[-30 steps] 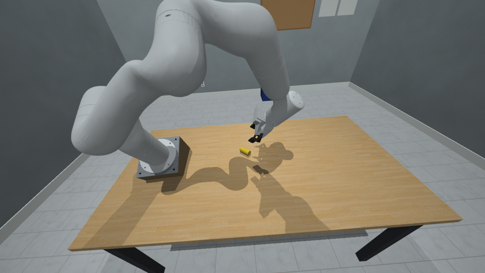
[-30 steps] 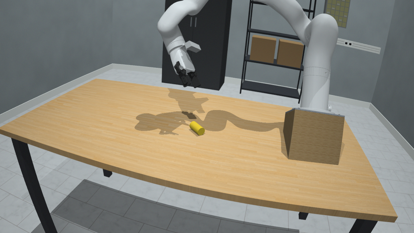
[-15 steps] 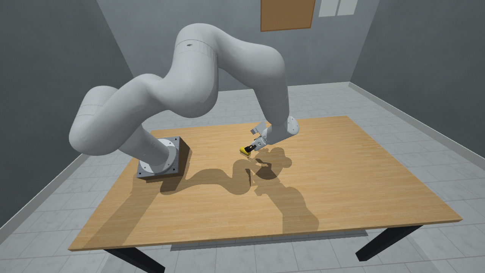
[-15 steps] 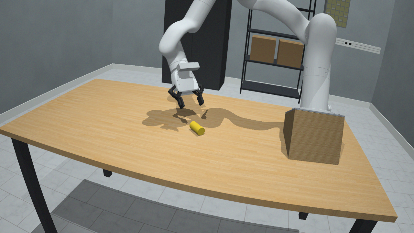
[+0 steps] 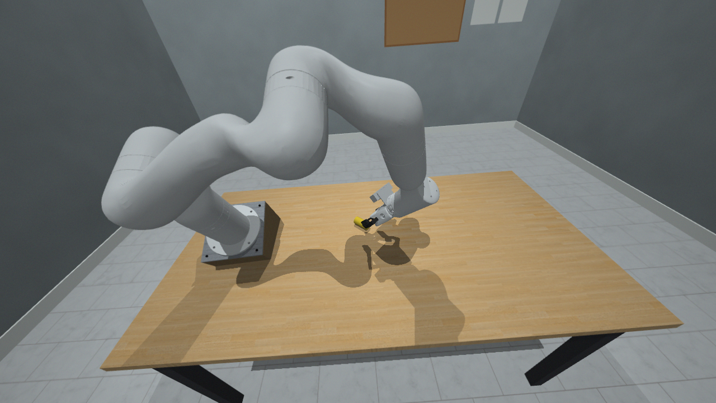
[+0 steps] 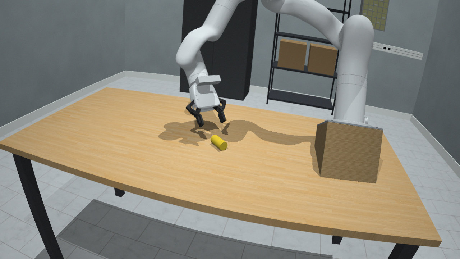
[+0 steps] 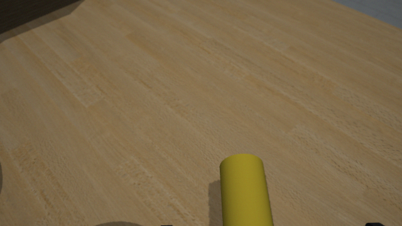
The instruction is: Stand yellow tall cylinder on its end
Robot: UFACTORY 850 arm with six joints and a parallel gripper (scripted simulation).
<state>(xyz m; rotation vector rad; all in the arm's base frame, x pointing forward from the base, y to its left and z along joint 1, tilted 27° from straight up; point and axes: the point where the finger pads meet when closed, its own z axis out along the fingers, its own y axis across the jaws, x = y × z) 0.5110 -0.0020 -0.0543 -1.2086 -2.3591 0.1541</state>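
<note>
Now: hand 60 mm above the yellow tall cylinder, 40 mm to the right of it and 40 mm past it.
</note>
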